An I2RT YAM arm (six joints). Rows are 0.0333 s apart.
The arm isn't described. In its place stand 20 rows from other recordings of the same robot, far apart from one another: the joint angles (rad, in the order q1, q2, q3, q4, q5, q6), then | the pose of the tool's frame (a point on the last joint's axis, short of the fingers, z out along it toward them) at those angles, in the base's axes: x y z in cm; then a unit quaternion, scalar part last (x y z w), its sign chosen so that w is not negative.
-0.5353, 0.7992, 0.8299, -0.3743, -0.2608, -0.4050 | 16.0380 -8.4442 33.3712 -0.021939 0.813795 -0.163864 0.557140
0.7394, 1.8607, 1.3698, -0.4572, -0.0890, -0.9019 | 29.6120 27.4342 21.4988 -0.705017 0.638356 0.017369 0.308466
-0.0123, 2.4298, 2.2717, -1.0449, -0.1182, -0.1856 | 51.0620 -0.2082 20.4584 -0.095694 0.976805 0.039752 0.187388
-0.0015, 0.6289, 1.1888, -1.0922, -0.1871, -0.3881 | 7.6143 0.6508 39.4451 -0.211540 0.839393 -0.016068 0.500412
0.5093, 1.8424, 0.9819, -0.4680, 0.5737, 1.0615 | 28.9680 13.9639 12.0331 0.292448 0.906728 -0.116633 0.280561
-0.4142, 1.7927, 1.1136, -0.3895, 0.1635, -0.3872 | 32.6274 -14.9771 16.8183 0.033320 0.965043 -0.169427 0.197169
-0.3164, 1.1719, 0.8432, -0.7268, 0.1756, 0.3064 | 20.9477 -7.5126 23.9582 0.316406 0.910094 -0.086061 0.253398
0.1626, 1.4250, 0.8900, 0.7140, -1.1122, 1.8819 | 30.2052 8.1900 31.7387 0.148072 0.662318 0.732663 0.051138
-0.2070, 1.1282, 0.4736, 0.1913, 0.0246, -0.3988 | 23.0640 -4.9331 20.1519 -0.074999 0.847207 -0.166838 0.498780
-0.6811, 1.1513, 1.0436, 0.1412, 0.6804, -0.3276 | 19.1085 -18.3699 39.1333 0.351352 0.602938 -0.530545 0.481185
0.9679, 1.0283, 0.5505, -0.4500, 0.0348, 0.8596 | 11.1340 15.9554 19.2525 -0.045853 0.947527 0.240079 0.206041
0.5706, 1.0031, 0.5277, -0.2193, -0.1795, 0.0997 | 17.0859 11.7213 20.7508 -0.247374 0.868183 0.215604 0.372263
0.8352, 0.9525, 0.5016, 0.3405, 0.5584, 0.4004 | 15.9725 14.8374 26.4385 0.025018 0.738982 0.204033 0.641600
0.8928, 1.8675, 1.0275, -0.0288, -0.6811, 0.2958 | 21.5268 30.3035 14.5956 -0.370061 0.812188 0.441331 0.092904
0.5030, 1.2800, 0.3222, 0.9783, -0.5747, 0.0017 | 19.9363 13.1778 20.2674 -0.362582 0.599943 0.363094 0.613812
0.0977, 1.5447, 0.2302, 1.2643, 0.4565, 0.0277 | 23.9470 0.7703 15.0308 0.131139 0.710861 -0.121582 0.680219
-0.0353, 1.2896, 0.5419, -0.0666, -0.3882, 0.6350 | 24.0917 0.4976 16.6760 0.232654 0.884555 0.278283 0.293244
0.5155, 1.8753, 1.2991, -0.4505, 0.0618, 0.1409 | 34.3867 19.2309 18.8468 -0.171117 0.947470 0.058402 0.263833
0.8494, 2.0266, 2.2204, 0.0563, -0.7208, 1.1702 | 28.7924 36.2934 48.1544 -0.183266 0.611099 0.740848 0.210035
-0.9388, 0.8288, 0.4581, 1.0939, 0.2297, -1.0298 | 9.5753 -14.4500 34.7182 0.085770 0.412845 -0.780282 0.461911
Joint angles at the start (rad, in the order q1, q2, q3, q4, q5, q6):
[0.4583, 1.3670, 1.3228, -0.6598, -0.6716, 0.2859]
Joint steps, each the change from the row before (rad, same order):
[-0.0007, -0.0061, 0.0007, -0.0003, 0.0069, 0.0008]
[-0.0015, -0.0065, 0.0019, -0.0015, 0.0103, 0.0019]
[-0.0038, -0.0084, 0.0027, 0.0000, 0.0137, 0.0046]
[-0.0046, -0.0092, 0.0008, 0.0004, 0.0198, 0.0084]
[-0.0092, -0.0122, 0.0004, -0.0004, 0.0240, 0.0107]
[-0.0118, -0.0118, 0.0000, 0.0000, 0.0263, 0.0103]
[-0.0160, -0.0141, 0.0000, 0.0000, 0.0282, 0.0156]
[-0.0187, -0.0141, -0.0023, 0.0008, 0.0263, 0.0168]
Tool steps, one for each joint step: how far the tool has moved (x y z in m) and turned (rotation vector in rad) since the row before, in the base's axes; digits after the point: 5 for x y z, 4 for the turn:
[-0.00104, -0.00096, 0.00176, -0.0009, -0.0071, -0.0064]
[-0.00099, -0.00129, 0.00211, -0.0023, -0.0075, -0.0104]
[-0.00091, -0.00209, 0.00294, -0.0016, -0.0100, -0.0167]
[-0.00084, -0.00250, 0.00248, -0.0040, -0.0080, -0.0243]
[-0.00087, -0.00408, 0.00301, -0.0045, -0.0089, -0.0335]
[-0.00044, -0.00471, 0.00277, -0.0057, -0.0094, -0.0379]
[-0.00051, -0.00603, 0.00332, -0.0032, -0.0079, -0.0465]
[-0.00035, -0.00661, 0.00263, -0.0017, -0.0052, -0.0485]

